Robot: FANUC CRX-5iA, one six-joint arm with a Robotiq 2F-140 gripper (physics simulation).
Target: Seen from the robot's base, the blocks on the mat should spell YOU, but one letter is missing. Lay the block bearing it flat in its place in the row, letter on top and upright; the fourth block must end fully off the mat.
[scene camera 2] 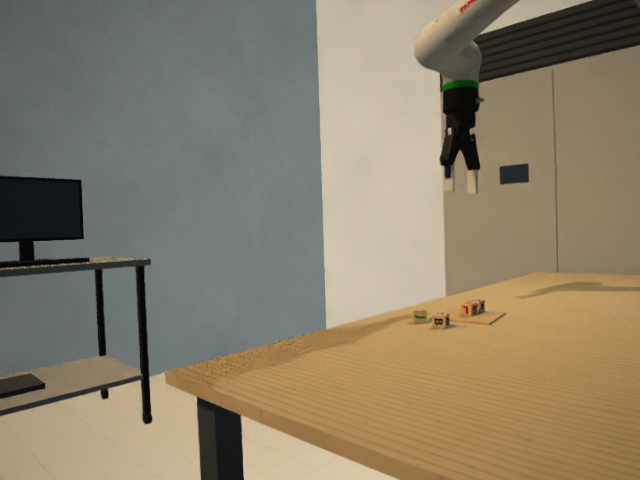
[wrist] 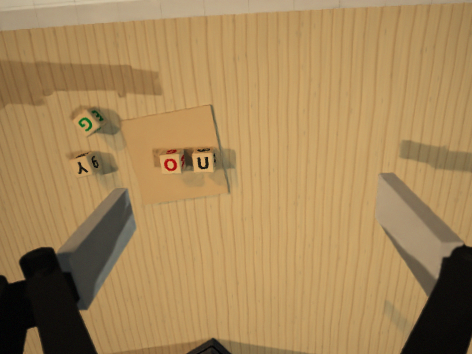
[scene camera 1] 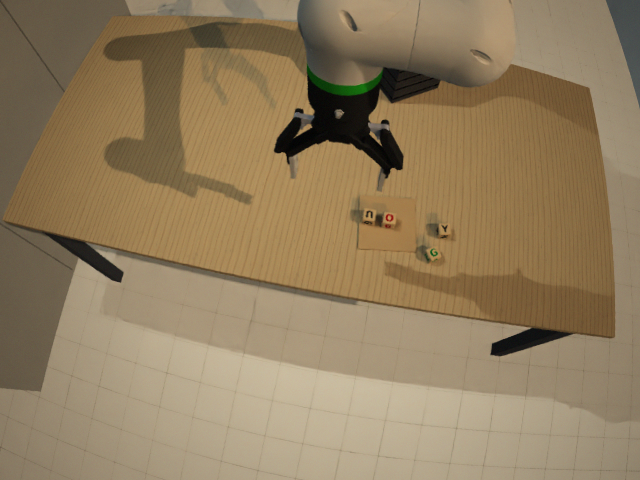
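The tan mat (scene camera 1: 387,240) (scene camera 2: 491,318) (wrist: 167,127) carries the red O block (scene camera 1: 389,220) (scene camera 2: 467,308) (wrist: 171,162) and the black U block (scene camera 1: 369,215) (scene camera 2: 481,305) (wrist: 203,161), side by side. In the wrist view U is right of O, and bare mat lies left of O. The Y block (scene camera 1: 444,230) (scene camera 2: 439,320) (wrist: 84,164) lies off the mat, Y on top, roughly upside down compared with U. The green G block (scene camera 1: 433,254) (scene camera 2: 419,316) (wrist: 88,122) is also off the mat, turned askew. My gripper (scene camera 1: 337,182) (scene camera 2: 460,191) (wrist: 251,202) is open and empty, high above the table.
The wooden table (scene camera 1: 232,222) (scene camera 2: 413,392) (wrist: 300,280) bears the mat and blocks. The dark ribbed robot pedestal (scene camera 1: 408,85) stands at the table's far side in scene camera 1. A side desk with a monitor (scene camera 2: 41,208) stands apart from the table.
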